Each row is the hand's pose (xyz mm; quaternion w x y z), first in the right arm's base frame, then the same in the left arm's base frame.
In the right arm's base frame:
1: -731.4 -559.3 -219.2 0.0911 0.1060 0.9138 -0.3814
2: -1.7 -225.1 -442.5 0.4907 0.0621 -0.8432 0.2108
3: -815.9 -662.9 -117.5 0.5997 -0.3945 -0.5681 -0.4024
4: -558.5 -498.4 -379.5 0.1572 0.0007 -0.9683 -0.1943
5: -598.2 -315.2 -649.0 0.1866 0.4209 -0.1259 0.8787
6: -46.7 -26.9 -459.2 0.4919 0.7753 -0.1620 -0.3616
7: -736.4 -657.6 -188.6 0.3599 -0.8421 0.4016 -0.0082
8: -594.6 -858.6 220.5 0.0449 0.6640 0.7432 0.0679
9: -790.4 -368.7 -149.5 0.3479 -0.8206 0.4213 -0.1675
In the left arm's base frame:
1: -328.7 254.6 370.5 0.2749 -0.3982 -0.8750 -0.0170
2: 407.6 224.3 -17.9 0.6002 -0.0246 -0.7069 -0.3735
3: -464.7 172.7 425.5 0.5995 -0.3550 -0.0395 -0.7162
4: -165.5 326.9 204.9 0.2259 -0.3312 -0.6764 -0.6179
5: -47.2 630.9 167.5 0.3280 0.5270 -0.5909 0.5153
6: 527.9 332.9 105.9 0.0296 -0.7074 0.1844 0.6817
7: -406.8 195.3 338.6 0.5665 -0.3842 0.7079 0.1743
8: -474.7 -274.6 388.3 0.3452 -0.8470 -0.3334 -0.2287
9: -225.4 297.3 549.9 0.4848 -0.3926 0.7797 0.0541

